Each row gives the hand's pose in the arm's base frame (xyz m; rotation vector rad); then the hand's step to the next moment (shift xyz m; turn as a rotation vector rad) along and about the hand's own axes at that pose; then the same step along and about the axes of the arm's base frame.
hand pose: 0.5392 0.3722 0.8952 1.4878 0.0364 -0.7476
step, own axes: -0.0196 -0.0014 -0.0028 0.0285 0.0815 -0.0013
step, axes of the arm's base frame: -0.0148 0.0110 0.0074 0.0609 -0.0186 0.0583
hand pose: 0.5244 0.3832 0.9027 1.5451 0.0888 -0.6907
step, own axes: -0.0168 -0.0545 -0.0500 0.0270 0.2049 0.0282
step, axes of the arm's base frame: -0.0203 0.0589 -0.0433 0.1054 -0.0604 0.1696
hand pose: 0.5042 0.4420 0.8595 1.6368 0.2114 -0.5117
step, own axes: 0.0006 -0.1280 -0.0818 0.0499 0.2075 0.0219
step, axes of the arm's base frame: -0.0374 0.0977 -0.1102 0.1280 -0.0582 0.1620
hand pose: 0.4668 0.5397 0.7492 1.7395 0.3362 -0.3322
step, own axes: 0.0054 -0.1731 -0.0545 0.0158 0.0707 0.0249
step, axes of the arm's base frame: -0.0624 0.0861 -0.1472 0.0419 -0.0370 0.0524
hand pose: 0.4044 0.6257 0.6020 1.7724 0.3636 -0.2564
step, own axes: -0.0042 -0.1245 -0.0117 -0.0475 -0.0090 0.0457
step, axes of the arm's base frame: -0.0512 0.0364 -0.1082 -0.0464 -0.0477 -0.0014
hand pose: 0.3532 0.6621 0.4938 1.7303 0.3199 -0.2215
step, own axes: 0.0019 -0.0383 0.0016 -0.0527 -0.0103 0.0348
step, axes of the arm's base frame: -0.0109 0.0048 -0.0365 -0.0520 -0.0372 0.0011
